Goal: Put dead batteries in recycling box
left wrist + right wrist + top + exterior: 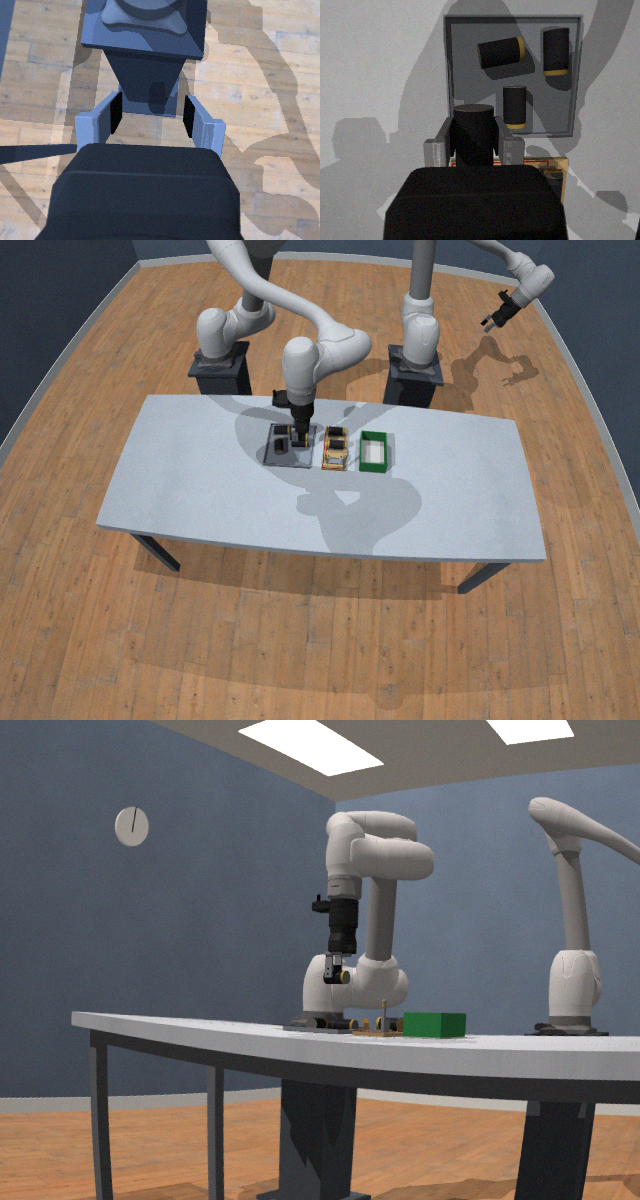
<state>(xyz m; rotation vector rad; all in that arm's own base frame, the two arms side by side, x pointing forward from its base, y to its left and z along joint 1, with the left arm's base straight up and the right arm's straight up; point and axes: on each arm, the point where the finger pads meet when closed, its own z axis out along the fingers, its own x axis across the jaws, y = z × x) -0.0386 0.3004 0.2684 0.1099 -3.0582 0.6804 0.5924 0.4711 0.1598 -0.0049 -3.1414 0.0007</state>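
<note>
Right now the grey tray is 16 cm below my right hand, 6 cm behind it and 4 cm to the right of it. Round my right hand: green recycling box 29 cm to the left, 14 cm below, 3 cm behind.
</note>
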